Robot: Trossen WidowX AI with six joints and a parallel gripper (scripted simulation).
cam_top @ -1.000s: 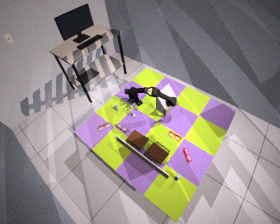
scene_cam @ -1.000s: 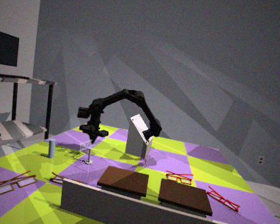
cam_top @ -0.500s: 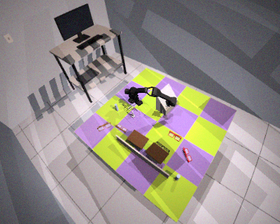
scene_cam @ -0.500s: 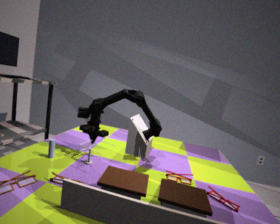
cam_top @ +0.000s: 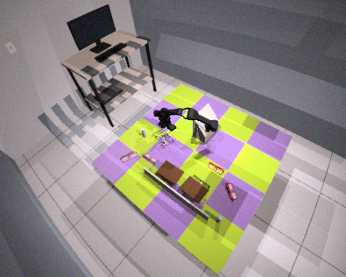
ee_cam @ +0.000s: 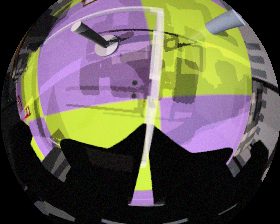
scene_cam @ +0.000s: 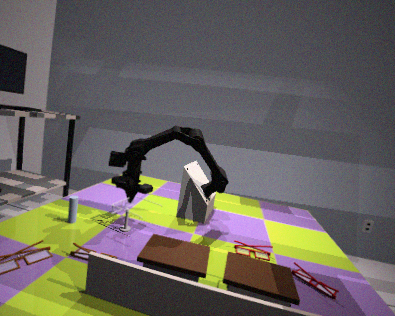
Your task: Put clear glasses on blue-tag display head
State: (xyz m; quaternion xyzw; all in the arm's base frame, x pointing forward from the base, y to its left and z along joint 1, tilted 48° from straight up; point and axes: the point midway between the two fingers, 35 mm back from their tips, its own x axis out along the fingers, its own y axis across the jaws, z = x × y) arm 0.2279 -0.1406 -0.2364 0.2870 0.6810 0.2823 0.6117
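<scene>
The grey peg is 100 mm ahead of my gripper tip, 70 mm to the left of it and 30 mm below it. The rest, counted from my gripper tip: low grey wall 350 mm ahead, 480 mm to the left.
</scene>
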